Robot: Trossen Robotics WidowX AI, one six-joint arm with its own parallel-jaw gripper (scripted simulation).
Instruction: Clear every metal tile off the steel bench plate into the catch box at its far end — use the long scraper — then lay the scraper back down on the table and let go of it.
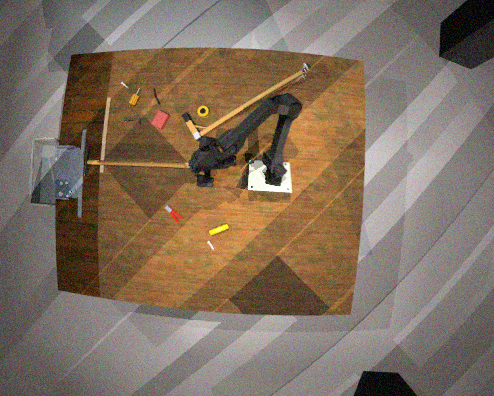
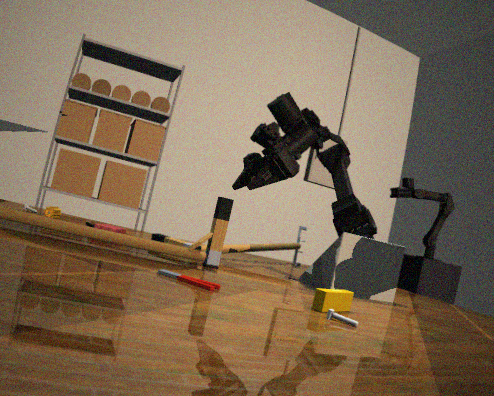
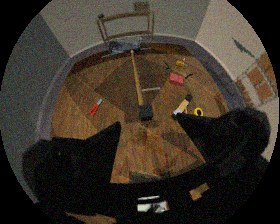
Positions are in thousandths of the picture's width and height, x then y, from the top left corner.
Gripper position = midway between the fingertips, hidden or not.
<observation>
My gripper (image 2: 487, 476) is open and holds nothing. Further things: a yellow block (image 2: 687, 759).
My gripper is seen too in image 3 (image 3: 534, 538). Image 3 does not show the yellow block, which is hidden by my gripper.
</observation>
